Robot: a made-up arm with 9 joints. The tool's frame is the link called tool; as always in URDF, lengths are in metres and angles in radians. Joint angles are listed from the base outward. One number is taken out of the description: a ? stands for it. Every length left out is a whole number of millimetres.
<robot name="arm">
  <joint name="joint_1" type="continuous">
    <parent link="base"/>
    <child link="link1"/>
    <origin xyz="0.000 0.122 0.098" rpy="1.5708 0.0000 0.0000"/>
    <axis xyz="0 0 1"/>
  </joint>
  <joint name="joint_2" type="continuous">
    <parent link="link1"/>
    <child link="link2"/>
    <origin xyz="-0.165 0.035 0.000" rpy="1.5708 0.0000 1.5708"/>
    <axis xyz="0 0 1"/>
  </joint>
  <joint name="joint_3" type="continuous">
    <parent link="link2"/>
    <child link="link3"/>
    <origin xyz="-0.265 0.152 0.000" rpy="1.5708 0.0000 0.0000"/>
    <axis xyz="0 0 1"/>
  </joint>
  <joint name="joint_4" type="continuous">
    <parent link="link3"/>
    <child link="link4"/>
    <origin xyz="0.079 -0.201 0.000" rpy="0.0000 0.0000 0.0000"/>
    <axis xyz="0 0 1"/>
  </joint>
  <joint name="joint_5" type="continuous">
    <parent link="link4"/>
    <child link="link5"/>
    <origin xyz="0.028 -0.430 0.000" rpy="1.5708 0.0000 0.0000"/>
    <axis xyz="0 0 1"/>
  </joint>
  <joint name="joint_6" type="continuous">
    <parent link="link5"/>
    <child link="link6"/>
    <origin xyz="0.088 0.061 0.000" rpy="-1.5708 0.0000 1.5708"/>
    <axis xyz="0 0 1"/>
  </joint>
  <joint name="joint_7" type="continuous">
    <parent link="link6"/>
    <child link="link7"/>
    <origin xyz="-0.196 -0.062 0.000" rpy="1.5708 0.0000 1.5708"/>
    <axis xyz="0 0 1"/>
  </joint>
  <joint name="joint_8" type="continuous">
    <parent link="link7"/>
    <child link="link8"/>
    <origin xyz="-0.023 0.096 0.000" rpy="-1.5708 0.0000 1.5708"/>
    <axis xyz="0 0 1"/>
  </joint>
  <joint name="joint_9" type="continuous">
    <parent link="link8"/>
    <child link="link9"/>
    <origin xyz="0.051 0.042 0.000" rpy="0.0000 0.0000 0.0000"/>
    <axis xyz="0 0 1"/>
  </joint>
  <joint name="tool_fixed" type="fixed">
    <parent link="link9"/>
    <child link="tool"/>
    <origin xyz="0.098 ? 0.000" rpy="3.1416 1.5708 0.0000"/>
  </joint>
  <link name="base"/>
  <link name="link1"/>
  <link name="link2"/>
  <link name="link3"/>
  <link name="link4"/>
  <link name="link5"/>
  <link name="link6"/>
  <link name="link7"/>
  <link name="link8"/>
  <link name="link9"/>
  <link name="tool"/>
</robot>
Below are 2 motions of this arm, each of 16 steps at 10 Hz.
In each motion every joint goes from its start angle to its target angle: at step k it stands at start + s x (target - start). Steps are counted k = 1, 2, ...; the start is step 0. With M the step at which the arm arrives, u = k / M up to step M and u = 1 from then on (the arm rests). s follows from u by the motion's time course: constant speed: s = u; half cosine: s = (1 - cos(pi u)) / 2; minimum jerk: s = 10 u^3 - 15 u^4 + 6 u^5.
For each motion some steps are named. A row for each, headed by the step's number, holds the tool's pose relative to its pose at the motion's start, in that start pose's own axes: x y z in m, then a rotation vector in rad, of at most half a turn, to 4 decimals.
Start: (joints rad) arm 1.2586 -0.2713 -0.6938 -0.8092 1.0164 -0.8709 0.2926 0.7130 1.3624
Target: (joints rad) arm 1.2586 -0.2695 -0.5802 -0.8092 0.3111 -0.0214 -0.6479 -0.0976 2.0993
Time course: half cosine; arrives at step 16
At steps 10, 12, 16:
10: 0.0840 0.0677 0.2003 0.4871 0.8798 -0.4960
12: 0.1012 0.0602 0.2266 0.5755 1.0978 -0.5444
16: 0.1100 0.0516 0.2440 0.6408 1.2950 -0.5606

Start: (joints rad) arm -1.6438 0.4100 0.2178 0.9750 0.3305 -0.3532 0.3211 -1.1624 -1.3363
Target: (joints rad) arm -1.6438 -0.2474 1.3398 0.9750 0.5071 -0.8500 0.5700 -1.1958 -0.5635
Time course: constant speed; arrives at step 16
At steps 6, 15, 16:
6: 0.0225 0.1373 -0.2608 -0.2026 -0.3098 -0.4994
15: 0.1954 0.3196 -0.4688 -0.1201 -0.2751 -1.2906
16: 0.2151 0.3423 -0.4775 -0.0840 -0.2283 -1.3608

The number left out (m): -0.229
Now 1 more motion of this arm.
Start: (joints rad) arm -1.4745 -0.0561 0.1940 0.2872 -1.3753 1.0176 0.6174 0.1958 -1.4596
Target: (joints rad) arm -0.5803 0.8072 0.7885 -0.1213 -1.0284 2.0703 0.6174 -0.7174 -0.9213
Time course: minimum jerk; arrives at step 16
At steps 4, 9, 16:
4: 0.0526 0.0337 0.0178 0.0546 -0.0087 -0.0546
9: 0.2916 0.2660 0.0102 0.1633 -0.1553 -0.2522
16: 0.4170 0.4700 -0.1157 0.1351 -0.3288 -0.2125

